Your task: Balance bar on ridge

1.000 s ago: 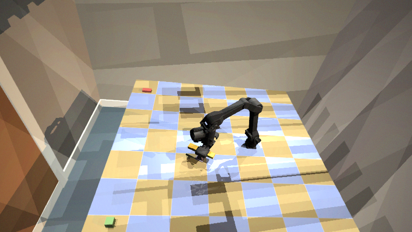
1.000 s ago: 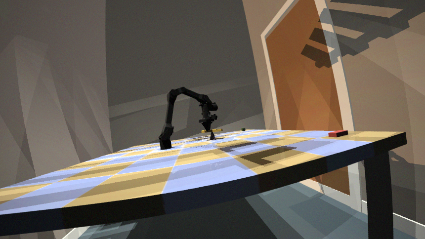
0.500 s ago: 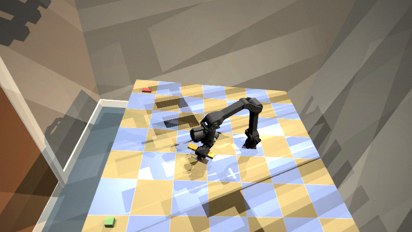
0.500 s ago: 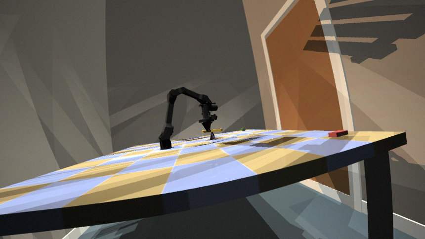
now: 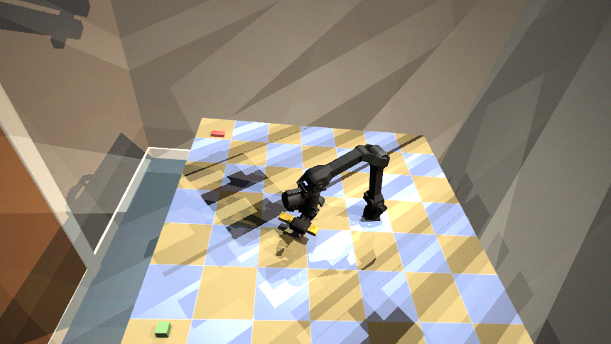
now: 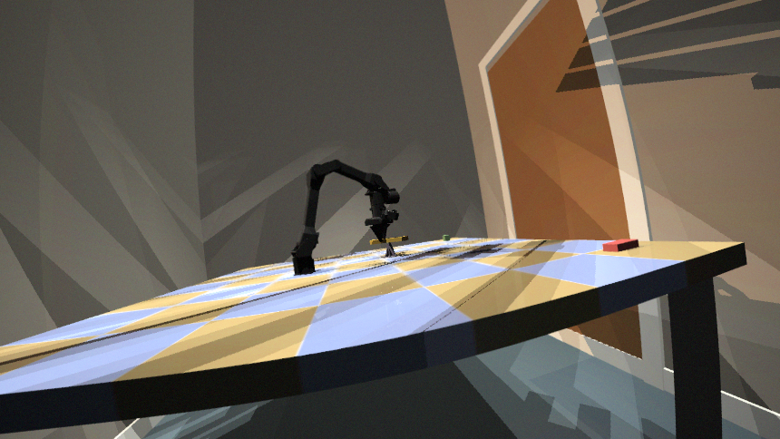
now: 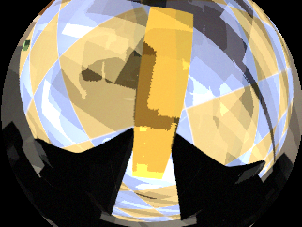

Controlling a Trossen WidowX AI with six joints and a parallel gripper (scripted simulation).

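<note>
My gripper tip is 3 cm short of the bar and 1 cm to the left of it. Also, from my gripper tip: green block 43 cm ahead, 36 cm to the left, 5 cm below; then red block 64 cm to the right, 43 cm ahead, 6 cm below.
</note>
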